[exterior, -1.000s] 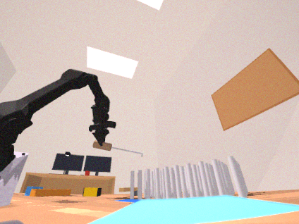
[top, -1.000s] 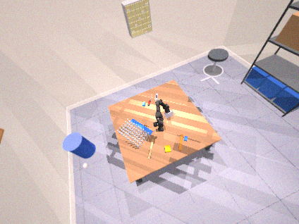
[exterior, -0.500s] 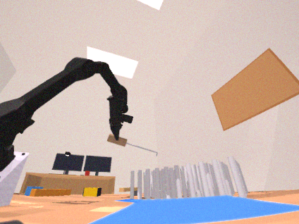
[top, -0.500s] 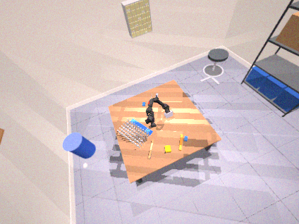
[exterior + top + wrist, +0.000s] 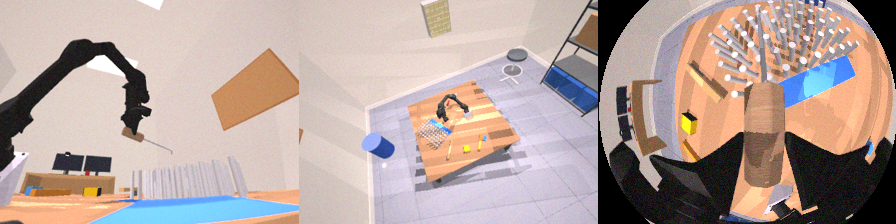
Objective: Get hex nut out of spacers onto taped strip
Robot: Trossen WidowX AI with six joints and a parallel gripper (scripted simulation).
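Now: the blue taped strip 24 cm below my gripper tip, 10 cm to the right of it and 8 cm ahead of it. The rest, counted from my gripper tip: orange bar: 41 cm to the left, 30 cm behind, 22 cm below.
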